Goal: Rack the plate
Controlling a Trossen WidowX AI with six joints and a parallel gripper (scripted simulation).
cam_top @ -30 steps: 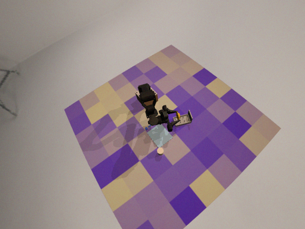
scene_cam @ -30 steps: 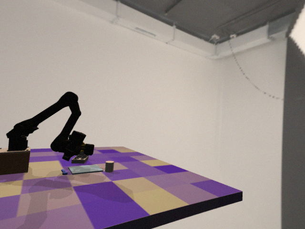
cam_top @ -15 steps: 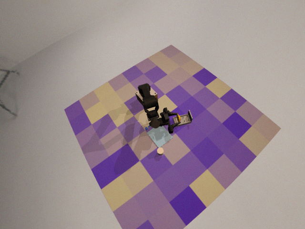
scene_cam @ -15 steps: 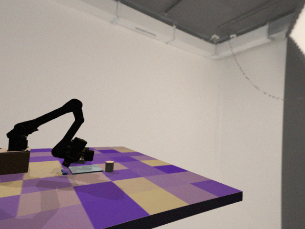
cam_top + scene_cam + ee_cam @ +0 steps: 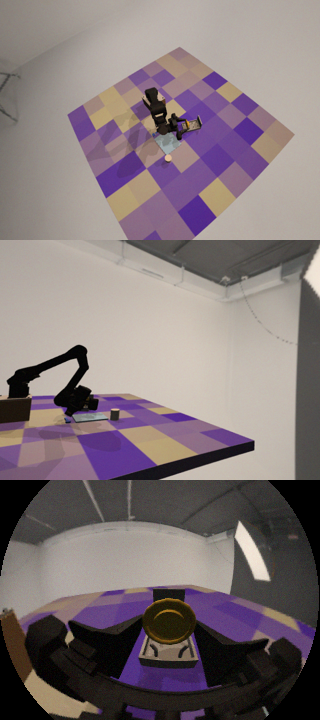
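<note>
Now: the orange plate 10 mm to the right of my gripper tip. Also, from my gripper tip: grey dish rack (30 mm below, 20 mm to the left, 10 mm ahead); blue spoon (220 mm to the right, 90 mm behind, 50 mm below).
</note>
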